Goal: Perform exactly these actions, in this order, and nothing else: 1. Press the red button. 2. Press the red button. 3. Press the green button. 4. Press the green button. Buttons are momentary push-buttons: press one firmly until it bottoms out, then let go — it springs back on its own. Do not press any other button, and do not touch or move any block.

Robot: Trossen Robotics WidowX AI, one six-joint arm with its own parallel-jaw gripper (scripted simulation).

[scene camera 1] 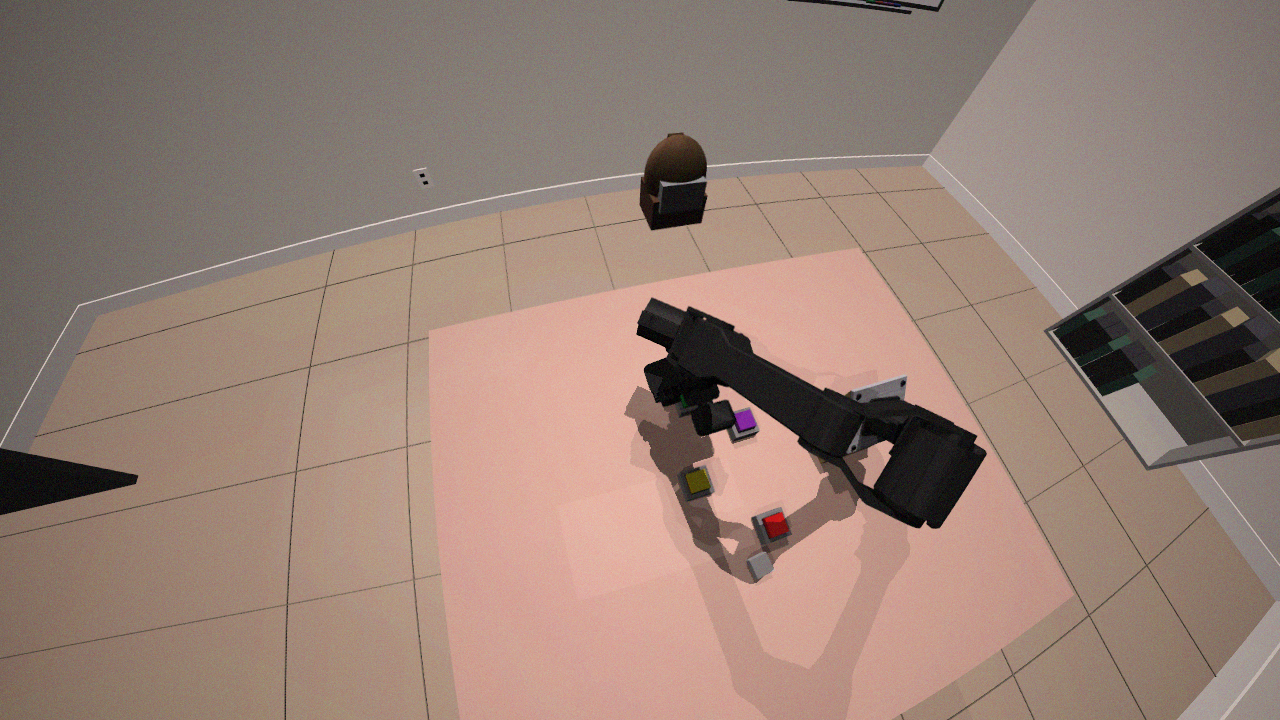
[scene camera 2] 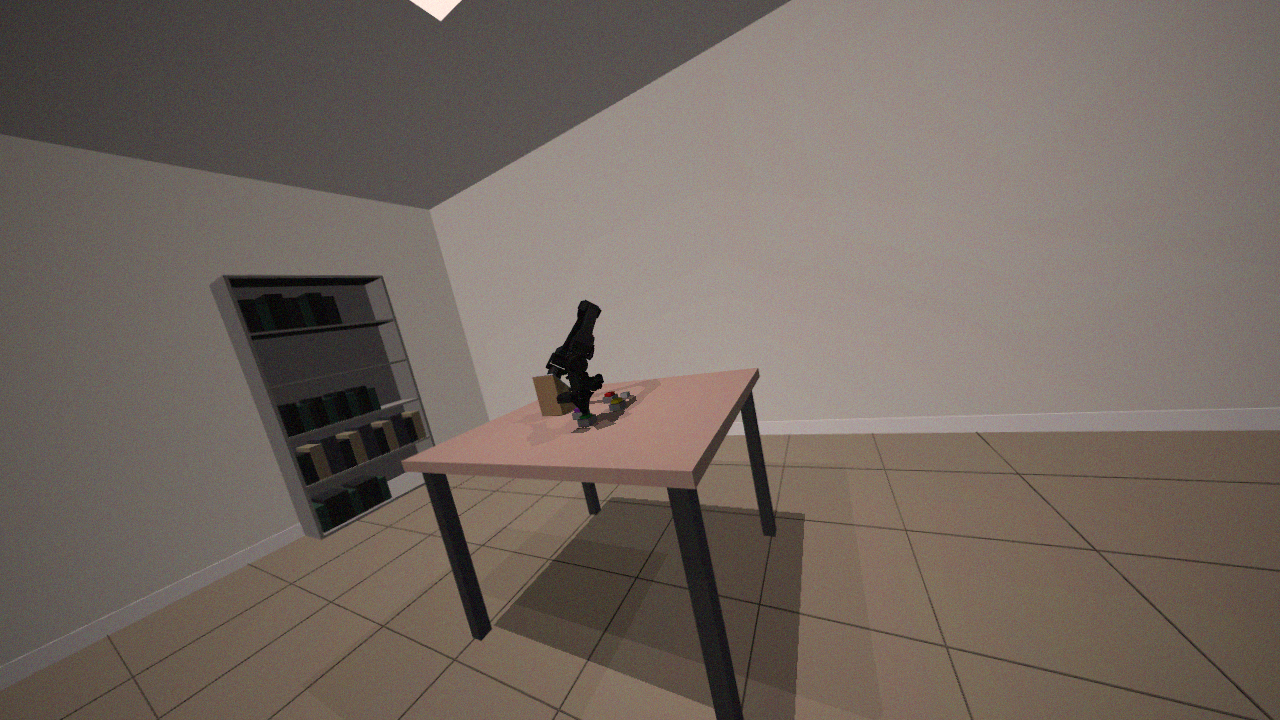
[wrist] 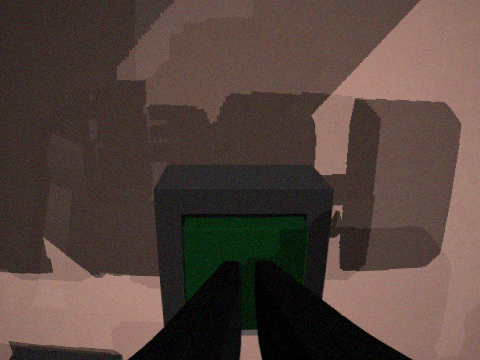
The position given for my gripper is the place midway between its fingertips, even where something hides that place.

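My gripper [scene camera 1: 688,396] is visible to me, and I see it again in scene camera 2 [scene camera 2: 586,415]. The wrist view shows my gripper too [wrist: 246,276]. There is also a green button [wrist: 207,242].
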